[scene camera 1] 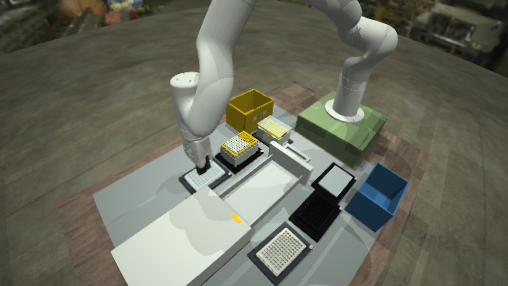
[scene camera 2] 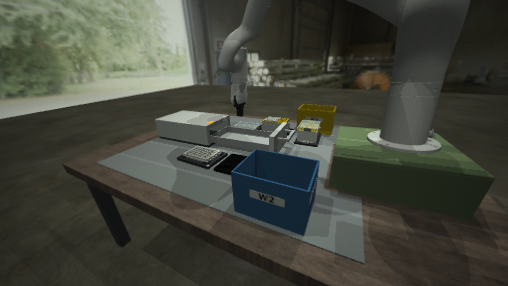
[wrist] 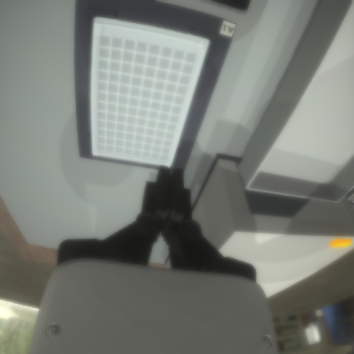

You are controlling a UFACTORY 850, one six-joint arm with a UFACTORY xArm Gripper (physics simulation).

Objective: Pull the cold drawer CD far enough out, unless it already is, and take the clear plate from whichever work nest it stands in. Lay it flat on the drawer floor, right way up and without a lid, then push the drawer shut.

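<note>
The clear plate (scene camera 1: 209,176) (scene camera 2: 247,125) (wrist: 140,95) lies flat and without a lid in a dark work nest (wrist: 83,100), labelled A1 in the wrist view. My gripper (scene camera 1: 201,173) (scene camera 2: 240,115) (wrist: 166,180) is shut and empty, pointing down over the plate's end nearest the cabinet; the exact gap to the plate cannot be told. The drawer (scene camera 1: 265,187) (scene camera 2: 242,139) (wrist: 310,150) stands pulled out of its white cabinet (scene camera 1: 175,235) (scene camera 2: 187,125) (wrist: 285,250), beside the nest. Its visible floor is bare. Its front panel (scene camera 1: 286,162) bears a handle.
A yellow-topped tip box (scene camera 1: 239,150) (scene camera 2: 275,123) and a covered box (scene camera 1: 273,129) (scene camera 2: 308,131) stand by the yellow bin (scene camera 1: 240,119) (scene camera 2: 320,122). Across the drawer are a white plate (scene camera 1: 282,248) (scene camera 2: 202,154), black nest items (scene camera 1: 315,214) and the blue bin W2 (scene camera 1: 370,205) (scene camera 2: 272,210).
</note>
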